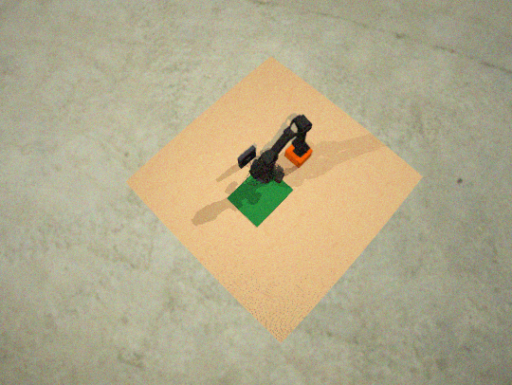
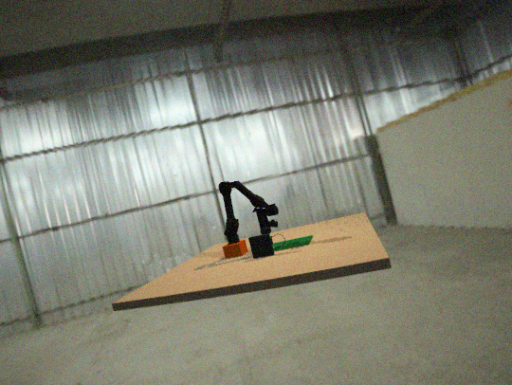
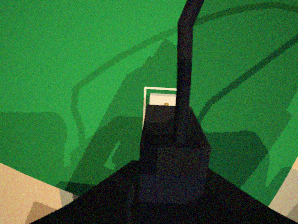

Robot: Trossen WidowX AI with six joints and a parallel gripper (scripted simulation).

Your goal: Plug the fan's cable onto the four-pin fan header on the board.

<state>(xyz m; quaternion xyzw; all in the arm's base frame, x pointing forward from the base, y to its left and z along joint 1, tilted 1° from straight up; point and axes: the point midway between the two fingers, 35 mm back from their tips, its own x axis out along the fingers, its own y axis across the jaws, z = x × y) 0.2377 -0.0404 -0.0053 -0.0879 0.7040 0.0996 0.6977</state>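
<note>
Now: the white four-pin fan header 10 mm ahead of my gripper tip and 40 mm below it. From my gripper tip the other things lie so: black fan: 160 mm to the right, 20 mm above; then green board: 100 mm ahead, 40 mm to the left, 50 mm below; then black plug: 10 mm ahead, 10 mm above.
</note>
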